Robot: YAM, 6 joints.
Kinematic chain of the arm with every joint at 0, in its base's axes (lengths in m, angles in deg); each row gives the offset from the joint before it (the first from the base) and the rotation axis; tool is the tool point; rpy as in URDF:
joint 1: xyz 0 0 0.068 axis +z
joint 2: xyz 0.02 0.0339 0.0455 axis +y
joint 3: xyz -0.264 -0.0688 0 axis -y
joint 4: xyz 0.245 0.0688 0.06 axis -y
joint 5: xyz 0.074 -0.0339 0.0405 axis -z
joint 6: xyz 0.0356 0 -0.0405 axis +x
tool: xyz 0 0 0 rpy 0 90 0
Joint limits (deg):
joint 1: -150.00..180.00
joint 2: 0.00..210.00
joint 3: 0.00..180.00
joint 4: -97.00..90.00
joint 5: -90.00..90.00
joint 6: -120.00..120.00
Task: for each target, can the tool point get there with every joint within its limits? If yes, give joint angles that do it. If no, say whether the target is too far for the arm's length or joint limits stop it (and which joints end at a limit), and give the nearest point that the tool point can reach.
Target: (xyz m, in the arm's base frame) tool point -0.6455 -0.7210 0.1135
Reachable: no: too far | nearest point -0.4308 -0.4812 0.1135 | short by 0.322 m
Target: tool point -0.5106 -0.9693 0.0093
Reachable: no: too far | nearest point -0.2996 -0.5688 0.0532 | short by 0.455 m
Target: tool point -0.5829 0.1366 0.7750
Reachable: no: too far | nearest point -0.4207 0.0986 0.5845 | short by 0.253 m
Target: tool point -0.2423 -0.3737 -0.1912
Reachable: yes | joints -120.10 186.71 129.33 -43.90 38.62 -87.52
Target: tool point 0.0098 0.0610 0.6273
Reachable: yes | joints -115.54 54.04 134.24 -52.72 29.25 48.33
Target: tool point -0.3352 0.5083 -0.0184
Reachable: yes | joints 125.54 183.88 142.58 42.78 39.56 -80.28
